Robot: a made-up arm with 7 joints. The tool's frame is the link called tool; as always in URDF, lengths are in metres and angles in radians. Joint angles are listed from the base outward.
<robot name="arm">
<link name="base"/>
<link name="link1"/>
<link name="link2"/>
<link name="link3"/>
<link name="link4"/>
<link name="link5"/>
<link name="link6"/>
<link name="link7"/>
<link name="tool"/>
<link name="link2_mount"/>
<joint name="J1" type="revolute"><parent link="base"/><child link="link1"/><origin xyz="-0.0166 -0.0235 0.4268" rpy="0 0 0"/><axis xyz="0 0 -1"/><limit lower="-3.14" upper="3.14"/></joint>
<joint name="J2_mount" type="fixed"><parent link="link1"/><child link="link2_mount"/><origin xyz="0.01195 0.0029 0.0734" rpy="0 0 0"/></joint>
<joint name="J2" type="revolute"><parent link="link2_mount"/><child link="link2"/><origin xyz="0.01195 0.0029 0.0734" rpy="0 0 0"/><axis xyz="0 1 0"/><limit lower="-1.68" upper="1.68"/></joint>
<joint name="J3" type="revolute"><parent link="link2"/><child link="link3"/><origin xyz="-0.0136 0.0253 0.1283" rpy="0 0 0"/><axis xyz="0 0 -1"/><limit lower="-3.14" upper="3.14"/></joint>
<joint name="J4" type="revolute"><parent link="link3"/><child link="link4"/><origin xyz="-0.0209 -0.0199 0.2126" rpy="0 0 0"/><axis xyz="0 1 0"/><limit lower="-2.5" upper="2.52"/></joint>
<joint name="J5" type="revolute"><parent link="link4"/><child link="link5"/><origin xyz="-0.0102 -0.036 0.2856" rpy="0 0 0"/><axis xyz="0 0 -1"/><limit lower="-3.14" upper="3.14"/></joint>
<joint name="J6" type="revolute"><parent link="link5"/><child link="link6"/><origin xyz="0.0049 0.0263 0.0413" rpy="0 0 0"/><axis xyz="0 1 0"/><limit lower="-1.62" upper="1.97"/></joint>
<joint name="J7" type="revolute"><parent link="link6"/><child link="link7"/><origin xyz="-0.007 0.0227 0.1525" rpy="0 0 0"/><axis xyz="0 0 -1"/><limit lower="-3.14" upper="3.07"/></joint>
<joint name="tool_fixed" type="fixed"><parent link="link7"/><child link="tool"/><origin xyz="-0.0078 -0.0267 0.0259" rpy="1.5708 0 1.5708"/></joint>
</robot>
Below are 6 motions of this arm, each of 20 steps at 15 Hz.
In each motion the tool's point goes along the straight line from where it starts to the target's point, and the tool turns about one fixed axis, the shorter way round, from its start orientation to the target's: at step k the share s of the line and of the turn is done. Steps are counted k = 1, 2, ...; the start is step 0. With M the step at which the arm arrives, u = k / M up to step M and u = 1 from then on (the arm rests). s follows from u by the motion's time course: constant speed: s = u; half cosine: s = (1 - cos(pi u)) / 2; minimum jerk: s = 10 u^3 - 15 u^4 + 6 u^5.
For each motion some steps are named. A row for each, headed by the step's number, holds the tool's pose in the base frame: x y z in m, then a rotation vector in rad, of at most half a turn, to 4 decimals.
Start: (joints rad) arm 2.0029 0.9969 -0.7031 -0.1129 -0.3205 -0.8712 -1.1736
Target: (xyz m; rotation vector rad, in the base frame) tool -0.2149 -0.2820 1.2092 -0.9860 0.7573 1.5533
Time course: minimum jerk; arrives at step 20
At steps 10, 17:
10: -0.3114 -0.3955 1.1565 -0.1412 0.6455 1.5270
17: -0.2200 -0.2880 1.2064 -0.9404 0.7530 1.5561

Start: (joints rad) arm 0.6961 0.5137 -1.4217 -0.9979 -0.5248 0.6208 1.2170
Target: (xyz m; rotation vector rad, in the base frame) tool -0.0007 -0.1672 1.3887 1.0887 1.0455 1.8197
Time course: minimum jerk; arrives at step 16
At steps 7, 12, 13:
7: -0.0407 -0.3551 1.2591 1.3492 0.8802 1.5416
12: -0.0074 -0.1988 1.3669 1.1355 1.0187 1.7746
13: -0.0039 -0.1821 1.3784 1.1109 1.0329 1.7986

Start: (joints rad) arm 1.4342 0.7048 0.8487 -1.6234 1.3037 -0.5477 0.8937
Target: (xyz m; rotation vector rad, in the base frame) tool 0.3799 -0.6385 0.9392 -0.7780 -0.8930 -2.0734
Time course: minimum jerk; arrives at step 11
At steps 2, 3, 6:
2: 0.4158 -0.0049 0.9926 -0.9242 -1.3465 -0.9514
3: 0.4126 -0.0606 0.9879 -0.9197 -1.3197 -1.0538
6: 0.3955 -0.3630 0.9624 -0.8680 -1.1312 -1.5990

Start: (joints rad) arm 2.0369 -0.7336 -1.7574 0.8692 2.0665 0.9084 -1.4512
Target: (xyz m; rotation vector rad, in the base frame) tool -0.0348 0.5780 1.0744 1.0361 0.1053 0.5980
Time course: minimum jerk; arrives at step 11
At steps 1, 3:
1: 0.4160 0.1022 1.1549 1.7542 0.3814 -0.0912
3: 0.3605 0.1608 1.1449 1.6729 0.3474 0.0021

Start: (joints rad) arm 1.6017 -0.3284 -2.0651 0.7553 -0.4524 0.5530 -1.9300
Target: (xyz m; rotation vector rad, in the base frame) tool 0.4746 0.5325 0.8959 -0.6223 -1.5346 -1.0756
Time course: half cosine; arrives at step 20
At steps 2, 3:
2: 0.3208 0.3559 1.0970 -0.4086 -1.1074 -0.7760
3: 0.3255 0.3613 1.0908 -0.4151 -1.1205 -0.7852

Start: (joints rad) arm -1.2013 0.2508 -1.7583 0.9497 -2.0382 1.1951 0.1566
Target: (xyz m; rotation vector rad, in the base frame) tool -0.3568 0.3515 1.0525 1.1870 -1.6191 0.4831
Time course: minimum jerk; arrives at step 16
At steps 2, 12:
2: -0.2440 0.1261 1.2491 2.1211 0.1619 0.8489
12: -0.3449 0.3278 1.0732 1.3275 -1.4635 0.5386

